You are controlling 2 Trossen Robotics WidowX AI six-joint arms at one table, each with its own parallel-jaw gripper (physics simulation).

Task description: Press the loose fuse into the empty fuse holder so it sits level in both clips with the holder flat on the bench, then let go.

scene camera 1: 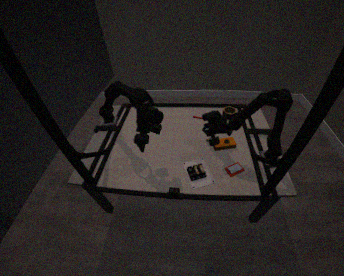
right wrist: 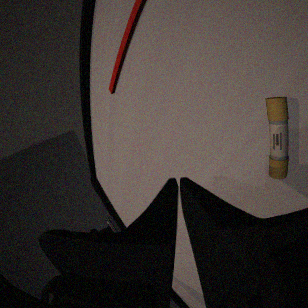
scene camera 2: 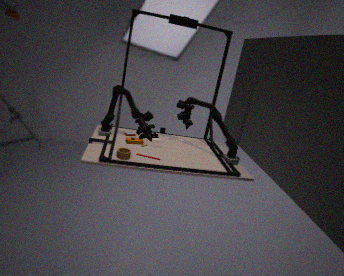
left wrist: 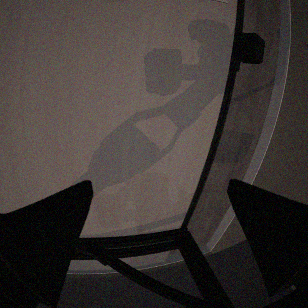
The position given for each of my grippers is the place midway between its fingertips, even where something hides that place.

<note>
My left gripper (left wrist: 161, 187) is open and holds nothing. My right gripper (right wrist: 177, 184) is shut and touches an orange block.
</note>
